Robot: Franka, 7 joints.
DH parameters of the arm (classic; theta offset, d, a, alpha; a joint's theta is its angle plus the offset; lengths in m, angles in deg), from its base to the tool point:
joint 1: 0 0.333 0 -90
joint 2: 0 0 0 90
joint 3: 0 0.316 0.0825 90
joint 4: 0 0 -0.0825 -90
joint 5: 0 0.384 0 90
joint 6: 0 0 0.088 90
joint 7: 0 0.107 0 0
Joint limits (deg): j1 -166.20..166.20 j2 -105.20..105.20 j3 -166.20..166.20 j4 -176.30..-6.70 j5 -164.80..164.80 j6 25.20..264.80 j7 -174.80..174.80
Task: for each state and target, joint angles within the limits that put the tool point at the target. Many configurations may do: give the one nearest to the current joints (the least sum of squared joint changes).
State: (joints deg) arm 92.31 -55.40 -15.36 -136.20 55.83 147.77 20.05
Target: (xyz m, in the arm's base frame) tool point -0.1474 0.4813 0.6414
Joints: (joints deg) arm 106.89 -19.22 1.37 -121.01 54.91 146.96 20.05
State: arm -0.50 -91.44 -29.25 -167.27 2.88 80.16 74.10
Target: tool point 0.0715 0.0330 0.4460
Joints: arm 11.55 -104.04 -17.82 -174.04 19.49 63.66 74.10
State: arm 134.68 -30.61 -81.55 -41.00 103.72 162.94 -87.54
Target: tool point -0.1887 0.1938 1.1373
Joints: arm 159.09 16.68 -74.83 -11.49 102.69 151.47 -87.54
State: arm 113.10 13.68 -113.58 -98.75 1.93 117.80 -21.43
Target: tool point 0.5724 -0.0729 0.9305
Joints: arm 128.53 -18.78 -116.31 -53.47 1.92 143.47 -21.43
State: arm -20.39 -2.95 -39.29 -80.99 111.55 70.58 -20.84
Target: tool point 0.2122 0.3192 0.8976
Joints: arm 17.04 -16.55 13.73 -86.76 105.03 63.38 -20.84
